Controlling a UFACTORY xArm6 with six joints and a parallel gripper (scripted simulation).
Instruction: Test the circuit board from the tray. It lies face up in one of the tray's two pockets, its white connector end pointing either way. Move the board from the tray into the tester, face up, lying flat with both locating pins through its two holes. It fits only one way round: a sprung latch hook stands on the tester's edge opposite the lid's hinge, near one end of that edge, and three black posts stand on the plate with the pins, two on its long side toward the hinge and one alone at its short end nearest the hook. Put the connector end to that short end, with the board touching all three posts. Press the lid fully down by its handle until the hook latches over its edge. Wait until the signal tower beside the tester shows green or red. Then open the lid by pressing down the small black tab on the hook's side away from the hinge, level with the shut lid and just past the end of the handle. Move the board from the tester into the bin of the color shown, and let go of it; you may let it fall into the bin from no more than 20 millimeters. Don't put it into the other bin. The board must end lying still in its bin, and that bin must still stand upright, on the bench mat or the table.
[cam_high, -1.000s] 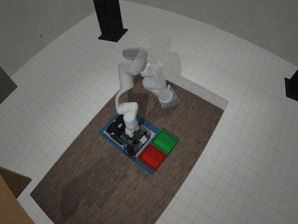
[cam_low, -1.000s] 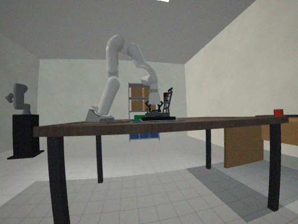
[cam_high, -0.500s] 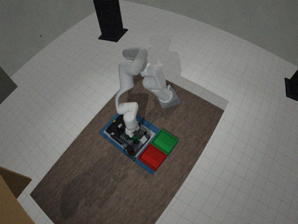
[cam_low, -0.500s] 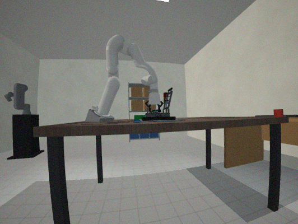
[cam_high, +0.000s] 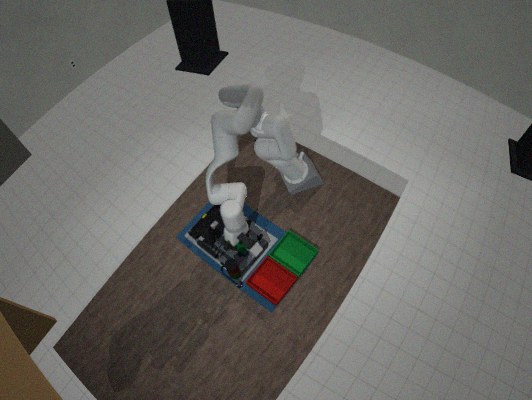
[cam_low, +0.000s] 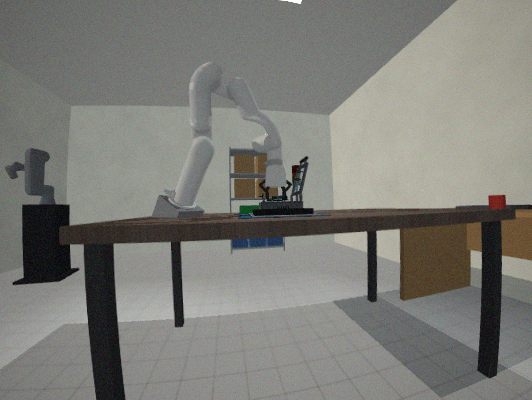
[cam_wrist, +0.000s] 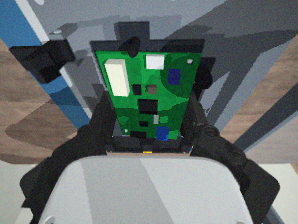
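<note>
Right now my hand is right at the green circuit board. The rest, counted from my hand: tester lid (12 cm ahead, 3 cm to the right, 10 cm above); tester plate (1 cm ahead, 1 cm below); black latch block (4 cm behind, 7 cm to the left, 1 cm above).
</note>
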